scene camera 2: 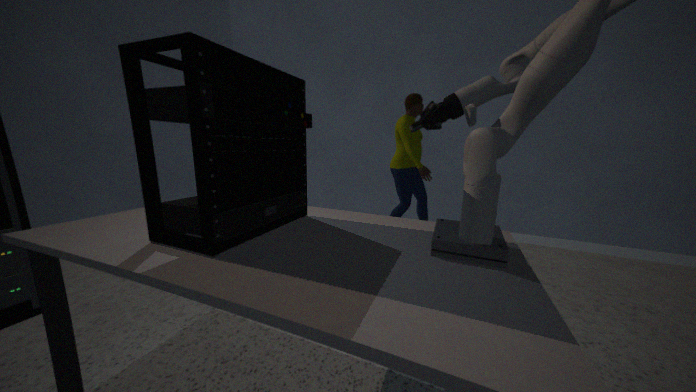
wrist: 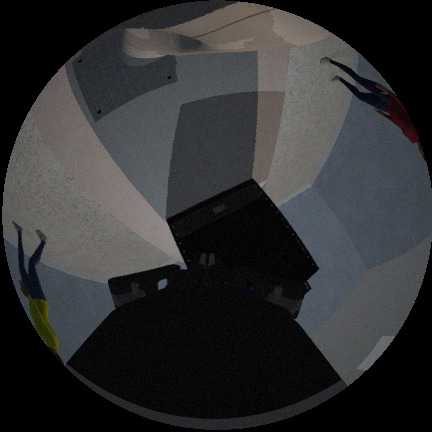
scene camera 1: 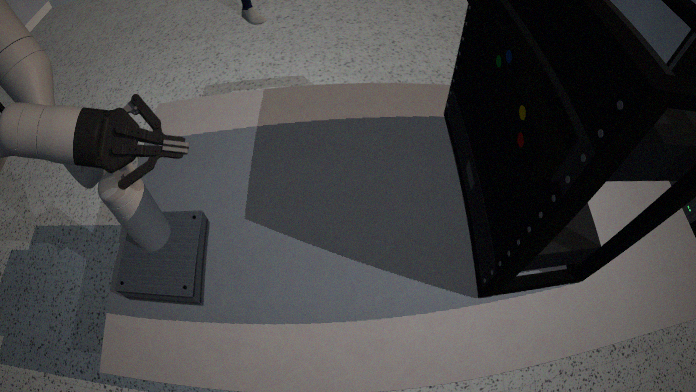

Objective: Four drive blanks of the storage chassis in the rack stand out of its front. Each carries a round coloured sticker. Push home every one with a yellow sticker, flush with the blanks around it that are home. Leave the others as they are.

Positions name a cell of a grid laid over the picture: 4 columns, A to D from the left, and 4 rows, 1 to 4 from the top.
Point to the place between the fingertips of my gripper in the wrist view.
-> B3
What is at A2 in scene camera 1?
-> My gripper.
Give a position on a black rack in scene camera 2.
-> At B2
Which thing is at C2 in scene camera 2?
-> My gripper.
